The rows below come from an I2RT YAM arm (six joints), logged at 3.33 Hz.
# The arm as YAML. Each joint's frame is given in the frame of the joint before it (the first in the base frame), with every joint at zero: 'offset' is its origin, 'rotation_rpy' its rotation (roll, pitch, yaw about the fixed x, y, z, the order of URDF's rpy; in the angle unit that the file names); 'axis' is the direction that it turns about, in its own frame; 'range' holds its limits. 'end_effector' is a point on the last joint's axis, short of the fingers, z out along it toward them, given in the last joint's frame.
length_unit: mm
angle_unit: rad
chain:
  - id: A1
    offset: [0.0, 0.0, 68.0]
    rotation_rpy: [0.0, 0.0, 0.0]
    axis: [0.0, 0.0, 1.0]
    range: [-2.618, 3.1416]
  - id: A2
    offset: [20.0, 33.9, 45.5]
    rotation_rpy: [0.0, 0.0, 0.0]
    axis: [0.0, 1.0, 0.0]
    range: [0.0, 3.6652]
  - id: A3
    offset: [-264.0, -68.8, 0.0]
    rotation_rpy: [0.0, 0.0, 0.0]
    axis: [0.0, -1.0, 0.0]
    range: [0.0, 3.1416]
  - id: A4
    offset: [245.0, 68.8, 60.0]
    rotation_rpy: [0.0, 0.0, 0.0]
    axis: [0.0, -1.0, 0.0]
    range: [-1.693, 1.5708]
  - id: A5
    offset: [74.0, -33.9, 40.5]
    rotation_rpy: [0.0, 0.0, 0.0]
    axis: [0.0, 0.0, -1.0]
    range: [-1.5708, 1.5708]
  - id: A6
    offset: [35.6, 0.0, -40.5]
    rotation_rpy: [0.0, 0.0, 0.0]
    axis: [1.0, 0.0, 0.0]
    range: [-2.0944, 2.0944]
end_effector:
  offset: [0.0, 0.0, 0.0]
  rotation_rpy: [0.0, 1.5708, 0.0]
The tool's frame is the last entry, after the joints.
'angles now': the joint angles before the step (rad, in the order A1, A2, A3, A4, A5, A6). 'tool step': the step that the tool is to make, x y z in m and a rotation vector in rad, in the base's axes. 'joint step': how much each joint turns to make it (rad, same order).
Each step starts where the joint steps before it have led.
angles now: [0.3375, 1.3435, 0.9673, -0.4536, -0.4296, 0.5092]
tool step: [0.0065, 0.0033, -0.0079, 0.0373, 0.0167, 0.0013]
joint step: [-0.0001, 0.0330, -0.0101, 0.0524, -0.0309, 0.0295]
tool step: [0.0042, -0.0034, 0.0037, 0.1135, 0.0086, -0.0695]
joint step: [-0.0203, -0.0112, -0.0225, 0.0988, -0.0422, 0.1276]
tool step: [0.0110, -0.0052, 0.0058, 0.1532, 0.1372, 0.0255]
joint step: [-0.0454, 0.0464, 0.0594, -0.0403, -0.1787, 0.1069]
